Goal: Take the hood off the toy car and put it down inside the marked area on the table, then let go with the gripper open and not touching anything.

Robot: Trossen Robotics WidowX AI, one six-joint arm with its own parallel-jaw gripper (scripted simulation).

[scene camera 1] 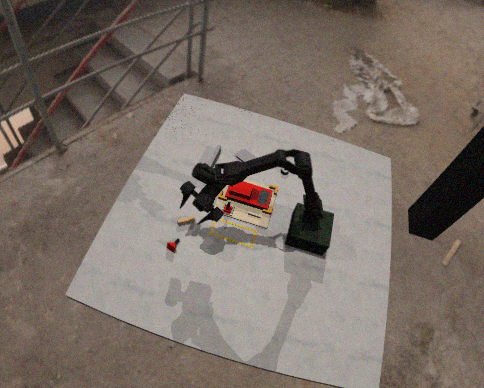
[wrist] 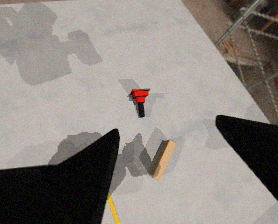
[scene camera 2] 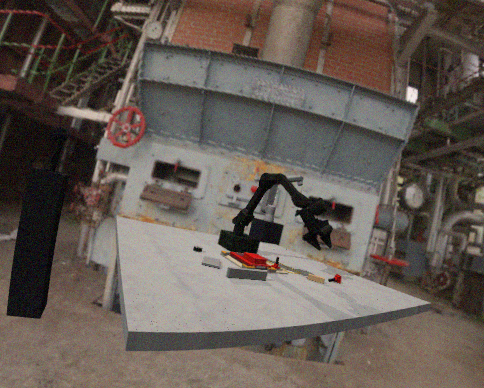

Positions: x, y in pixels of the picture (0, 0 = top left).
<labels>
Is the gripper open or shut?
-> Open.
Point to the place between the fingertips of the gripper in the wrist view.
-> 165, 126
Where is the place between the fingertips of the gripper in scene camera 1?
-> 188, 216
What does the gripper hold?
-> Nothing.
</labels>
